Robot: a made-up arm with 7 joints. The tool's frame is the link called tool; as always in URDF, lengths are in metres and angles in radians. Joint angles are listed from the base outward.
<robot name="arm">
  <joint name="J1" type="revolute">
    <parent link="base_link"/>
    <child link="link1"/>
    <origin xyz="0 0 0.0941" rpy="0 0 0"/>
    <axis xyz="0 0 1"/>
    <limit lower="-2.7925" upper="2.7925"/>
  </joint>
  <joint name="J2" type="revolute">
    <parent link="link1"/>
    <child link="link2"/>
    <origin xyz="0 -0.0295 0.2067" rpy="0 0 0"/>
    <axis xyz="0 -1 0"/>
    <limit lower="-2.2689" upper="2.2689"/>
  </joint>
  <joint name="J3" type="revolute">
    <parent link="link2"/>
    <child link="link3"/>
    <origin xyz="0 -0.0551 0.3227" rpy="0 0 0"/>
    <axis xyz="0 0 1"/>
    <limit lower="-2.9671" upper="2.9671"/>
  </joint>
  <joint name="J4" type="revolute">
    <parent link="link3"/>
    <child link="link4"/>
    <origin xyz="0.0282 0.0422 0.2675" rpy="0 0 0"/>
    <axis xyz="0 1 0"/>
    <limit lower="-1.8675" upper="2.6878"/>
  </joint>
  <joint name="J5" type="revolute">
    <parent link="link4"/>
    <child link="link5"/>
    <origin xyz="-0.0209 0.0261 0.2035" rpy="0 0 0"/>
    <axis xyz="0 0 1"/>
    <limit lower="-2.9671" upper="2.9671"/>
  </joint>
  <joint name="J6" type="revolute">
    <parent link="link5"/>
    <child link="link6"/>
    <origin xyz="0 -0.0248 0.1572" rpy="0 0 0"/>
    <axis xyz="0 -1 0"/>
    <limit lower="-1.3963" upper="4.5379"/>
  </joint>
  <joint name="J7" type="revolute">
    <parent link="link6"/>
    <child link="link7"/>
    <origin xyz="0.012 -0.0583 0.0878" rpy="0 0 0"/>
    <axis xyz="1 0 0"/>
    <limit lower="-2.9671" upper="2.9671"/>
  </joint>
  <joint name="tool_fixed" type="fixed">
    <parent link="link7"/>
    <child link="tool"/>
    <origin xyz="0 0 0" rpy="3.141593 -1.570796 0"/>
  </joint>
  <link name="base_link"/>
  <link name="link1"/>
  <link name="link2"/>
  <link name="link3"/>
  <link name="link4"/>
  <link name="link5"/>
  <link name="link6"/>
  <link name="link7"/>
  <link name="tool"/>
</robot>
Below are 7 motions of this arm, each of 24 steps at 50 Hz.
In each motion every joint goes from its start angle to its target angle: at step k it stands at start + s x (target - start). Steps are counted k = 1, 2, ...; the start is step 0. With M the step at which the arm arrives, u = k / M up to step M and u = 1 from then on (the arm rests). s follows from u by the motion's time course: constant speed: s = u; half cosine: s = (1 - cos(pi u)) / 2; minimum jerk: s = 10 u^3 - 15 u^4 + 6 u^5.
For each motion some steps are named. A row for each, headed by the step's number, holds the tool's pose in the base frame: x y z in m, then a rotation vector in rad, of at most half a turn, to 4 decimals.
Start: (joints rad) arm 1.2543 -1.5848 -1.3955 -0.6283 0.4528 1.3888 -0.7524
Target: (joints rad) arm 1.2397 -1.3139 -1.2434 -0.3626 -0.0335 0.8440 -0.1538
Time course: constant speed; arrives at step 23
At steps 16, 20, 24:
16: 0.1741 0.8965 0.5444 0.4646 1.9084 2.1005
20: 0.1892 0.8960 0.5870 0.6629 1.7766 2.0905
24: 0.2012 0.8937 0.6189 0.8069 1.6638 2.0856

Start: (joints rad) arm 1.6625 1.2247 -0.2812 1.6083 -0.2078 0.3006 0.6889
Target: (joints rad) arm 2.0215 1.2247 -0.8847 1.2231 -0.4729 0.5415 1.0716
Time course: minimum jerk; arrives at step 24
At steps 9, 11, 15, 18, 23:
9: 0.3826 -0.4361 0.9289 -1.6322 -0.1805 -0.5347
11: 0.4435 -0.4441 0.9155 -1.6047 -0.0359 -0.4767
15: 0.5614 -0.4496 0.8774 -1.5553 0.2568 -0.3695
18: 0.6222 -0.4467 0.8512 -1.5310 0.4194 -0.3195
23: 0.6562 -0.4432 0.8346 -1.5175 0.5153 -0.2944

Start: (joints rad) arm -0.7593 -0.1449 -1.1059 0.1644 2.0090 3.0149 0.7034
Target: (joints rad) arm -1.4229 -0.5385 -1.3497 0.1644 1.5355 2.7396 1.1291
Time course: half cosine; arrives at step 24
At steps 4, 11, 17, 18, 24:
4: 0.0643 -0.3181 1.1175 1.7506 -0.3198 -2.0739
11: 0.0101 -0.4114 1.0810 1.4418 -0.6725 -2.5427
17: -0.0798 -0.4828 1.0391 -0.9067 0.7853 2.7590
18: -0.0938 -0.4903 1.0332 -0.8241 0.7741 2.7482
24: -0.1379 -0.5095 1.0149 -0.5907 0.7196 2.7067

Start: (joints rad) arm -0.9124 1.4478 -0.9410 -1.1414 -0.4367 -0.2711 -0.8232
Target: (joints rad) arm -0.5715 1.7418 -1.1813 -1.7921 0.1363 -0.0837 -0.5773
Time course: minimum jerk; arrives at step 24
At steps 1, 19, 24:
1: -0.3067 0.7441 0.1510 -0.9405 -1.2058 0.9307
19: -0.2403 0.5120 0.0503 -1.4478 -0.8656 0.4878
24: -0.2346 0.4963 0.0516 -1.4561 -0.8467 0.4448

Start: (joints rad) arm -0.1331 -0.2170 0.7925 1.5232 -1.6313 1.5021 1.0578
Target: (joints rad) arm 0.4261 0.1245 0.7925 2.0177 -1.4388 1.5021 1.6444
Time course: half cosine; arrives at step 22
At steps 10, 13, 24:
10: 0.1937 0.3440 0.9188 -1.8955 -1.0875 -1.6659
13: 0.1123 0.3553 0.8959 -1.8813 -1.0781 -1.4999
24: -0.0163 0.3381 0.8505 -1.8844 -1.0576 -1.2378

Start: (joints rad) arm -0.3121 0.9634 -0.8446 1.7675 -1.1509 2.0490 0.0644
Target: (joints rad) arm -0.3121 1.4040 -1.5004 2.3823 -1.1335 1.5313 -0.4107
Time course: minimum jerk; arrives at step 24
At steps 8, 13, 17, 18, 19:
8: -0.4633 -0.2169 0.8709 0.9383 -0.3823 1.4813
13: -0.5112 -0.2803 0.7084 1.2713 -0.6720 1.3823
17: -0.5145 -0.3108 0.5781 1.5458 -0.8088 1.3789
18: -0.5119 -0.3145 0.5547 1.5971 -0.8247 1.3857
19: -0.5091 -0.3171 0.5361 1.6384 -0.8354 1.3929

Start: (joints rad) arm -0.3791 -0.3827 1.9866 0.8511 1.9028 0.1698 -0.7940
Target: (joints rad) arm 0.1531 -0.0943 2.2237 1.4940 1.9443 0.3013 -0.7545
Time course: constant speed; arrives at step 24
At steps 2, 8, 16, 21, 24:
2: 0.1267 0.2263 1.1612 0.1597 -0.8769 0.1774
8: -0.0122 0.2767 1.1082 0.0840 -0.9223 0.4775
16: -0.1939 0.2719 1.0125 -0.0348 -1.0211 0.8550
21: -0.2905 0.2312 0.9410 -0.1179 -1.1082 1.0735
24: -0.3381 0.1955 0.8951 -0.1705 -1.1708 1.1965

